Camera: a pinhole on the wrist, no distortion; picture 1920 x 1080 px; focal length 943.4 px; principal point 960.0 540.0 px. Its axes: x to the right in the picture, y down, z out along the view. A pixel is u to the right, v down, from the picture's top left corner.
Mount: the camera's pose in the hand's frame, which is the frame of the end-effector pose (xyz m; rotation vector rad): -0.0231 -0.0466 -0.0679 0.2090 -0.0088 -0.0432
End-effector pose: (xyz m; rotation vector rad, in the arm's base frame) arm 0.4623 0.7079 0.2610 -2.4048 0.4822 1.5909
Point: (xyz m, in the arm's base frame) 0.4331 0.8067 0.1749
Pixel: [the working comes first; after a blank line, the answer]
In the camera's frame: 0.0790 0.0043 0.1638

1415 565
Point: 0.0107 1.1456 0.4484
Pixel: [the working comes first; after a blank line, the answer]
In the camera's frame: -0.3676 -0.0840 0.5649

346 400
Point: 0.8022 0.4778 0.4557
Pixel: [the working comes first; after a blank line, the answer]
In the camera's frame: -0.0060 0.0461 -0.3968

behind the camera
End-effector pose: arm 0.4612 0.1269 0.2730 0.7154 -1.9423 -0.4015
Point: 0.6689 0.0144 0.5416
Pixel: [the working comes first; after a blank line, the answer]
In the camera's frame: 0.2076 0.0039 -0.2436

behind the camera
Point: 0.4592 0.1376 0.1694
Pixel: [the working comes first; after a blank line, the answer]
In the camera's frame: -0.0542 0.0198 0.1154

517 702
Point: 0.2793 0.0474 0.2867
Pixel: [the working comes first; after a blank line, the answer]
In the camera's frame: 0.1433 0.1009 0.2084

1609 997
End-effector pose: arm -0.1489 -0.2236 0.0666 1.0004 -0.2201 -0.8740
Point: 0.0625 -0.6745 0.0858
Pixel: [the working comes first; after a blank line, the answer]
In the camera's frame: 0.4823 0.1380 0.2292

outside the picture
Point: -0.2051 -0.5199 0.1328
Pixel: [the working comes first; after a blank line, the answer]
In the camera's frame: 0.1890 0.0730 0.3154

1525 758
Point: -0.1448 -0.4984 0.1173
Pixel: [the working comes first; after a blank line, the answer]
In the camera's frame: 0.2146 0.0874 0.2565

1749 862
